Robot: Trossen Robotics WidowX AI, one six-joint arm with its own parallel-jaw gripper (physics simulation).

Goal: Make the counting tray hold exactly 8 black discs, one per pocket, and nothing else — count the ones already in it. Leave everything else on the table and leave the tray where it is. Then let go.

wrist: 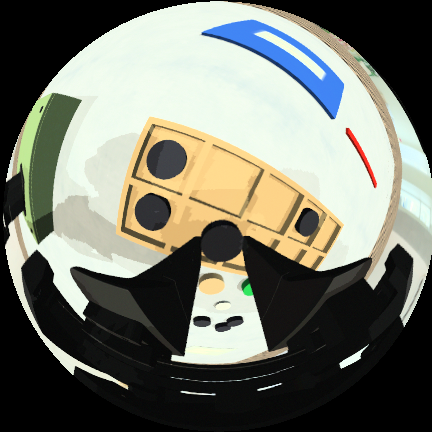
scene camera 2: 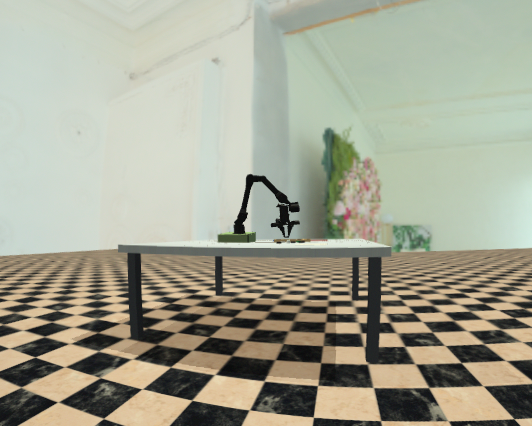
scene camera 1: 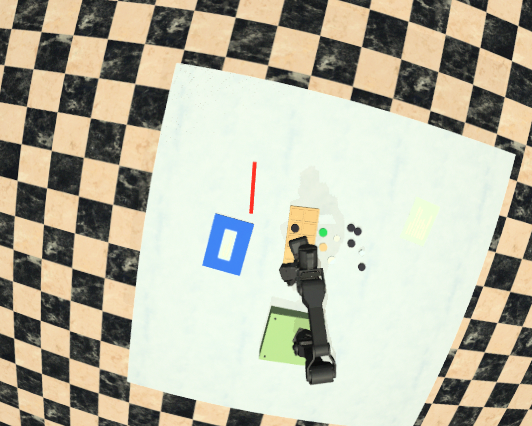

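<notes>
The tan counting tray (scene camera 1: 310, 215) (wrist: 227, 175) has pockets in two rows. Three black discs show in it in the wrist view: two discs (wrist: 166, 159) (wrist: 152, 211) side by side at the end near the green base, and one disc (wrist: 307, 222) (scene camera 1: 295, 228) toward the other end. My gripper (scene camera 2: 286, 236) (wrist: 221, 241) is shut on another black disc (wrist: 221, 240), above the tray's side that faces the loose discs. The fingers hide part of that side. Several loose black discs (scene camera 1: 351, 243) (scene camera 1: 361, 267) (wrist: 202, 321) lie on the table beyond it.
A green disc (scene camera 1: 323, 232) (wrist: 248, 287), a tan disc (scene camera 1: 323, 247) (wrist: 211, 283) and cream discs (scene camera 1: 336, 238) (scene camera 1: 331, 260) lie beside the tray. A blue frame (scene camera 1: 215, 245) and red stick (scene camera 1: 253, 187) lie opposite. The green base (scene camera 1: 280, 335) and a pale yellow sheet (scene camera 1: 421, 221) also show.
</notes>
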